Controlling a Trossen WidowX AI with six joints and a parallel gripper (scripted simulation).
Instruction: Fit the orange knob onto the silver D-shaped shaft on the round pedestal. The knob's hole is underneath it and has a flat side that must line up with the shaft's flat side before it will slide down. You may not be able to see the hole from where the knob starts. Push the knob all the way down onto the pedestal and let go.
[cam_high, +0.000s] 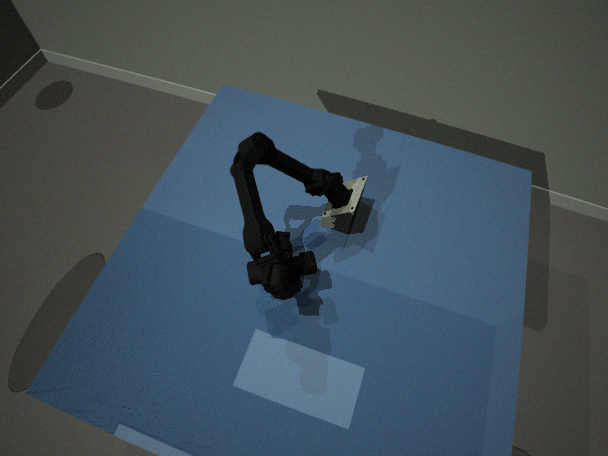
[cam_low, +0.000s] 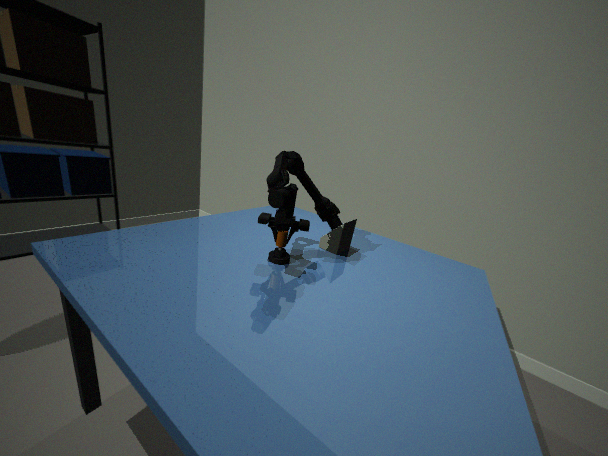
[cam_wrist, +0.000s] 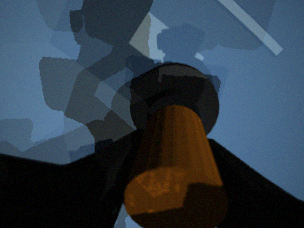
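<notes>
The round dark pedestal lies 40 mm below my gripper tip. Round my gripper tip: orange knob (30 mm above).
</notes>
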